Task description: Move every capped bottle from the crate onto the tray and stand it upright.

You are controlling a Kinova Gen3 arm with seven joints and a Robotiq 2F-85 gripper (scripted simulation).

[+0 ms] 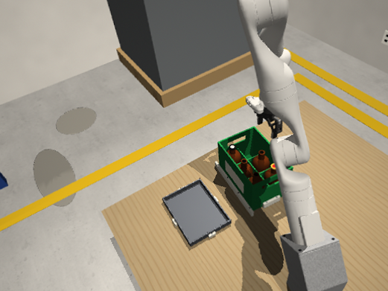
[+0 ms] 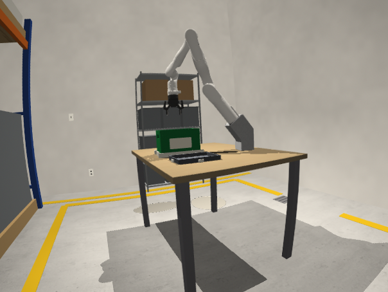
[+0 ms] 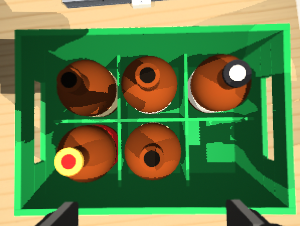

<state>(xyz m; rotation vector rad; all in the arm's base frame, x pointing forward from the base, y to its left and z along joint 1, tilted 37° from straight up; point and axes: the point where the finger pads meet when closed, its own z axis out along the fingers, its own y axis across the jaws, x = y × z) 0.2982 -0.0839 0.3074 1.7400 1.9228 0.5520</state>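
Now: hand 20 cm above the brown bottle, 9 cm past it and 1 cm to the right of it. Also, from my hand: green crate 20 cm below, 6 cm to the left, 1 cm behind; then grey tray 35 cm to the left, 27 cm below, 5 cm behind.
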